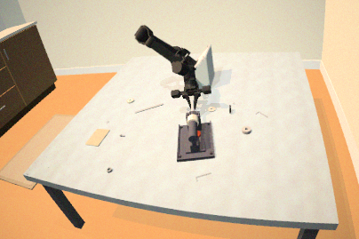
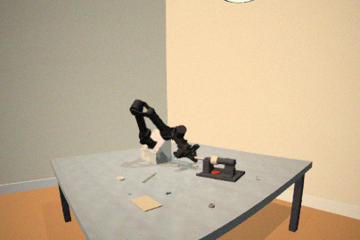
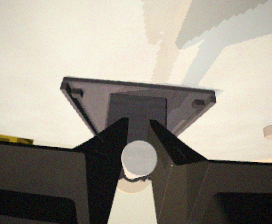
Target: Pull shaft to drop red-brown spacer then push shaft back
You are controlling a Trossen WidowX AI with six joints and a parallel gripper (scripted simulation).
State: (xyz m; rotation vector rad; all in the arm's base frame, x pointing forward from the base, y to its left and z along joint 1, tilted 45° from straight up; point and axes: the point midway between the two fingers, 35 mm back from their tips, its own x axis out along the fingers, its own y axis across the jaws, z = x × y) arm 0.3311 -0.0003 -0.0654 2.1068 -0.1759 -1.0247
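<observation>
My gripper tip is 12 cm short of the pale spacer, 2 cm to the right of it and 2 cm below it. Round my gripper tip: tan card: 15 cm ahead, 46 cm to the right, 5 cm below; then thin rod: 9 cm behind, 27 cm to the right, 5 cm below; then white spacer: 13 cm ahead, 3 cm to the left, 2 cm above.
</observation>
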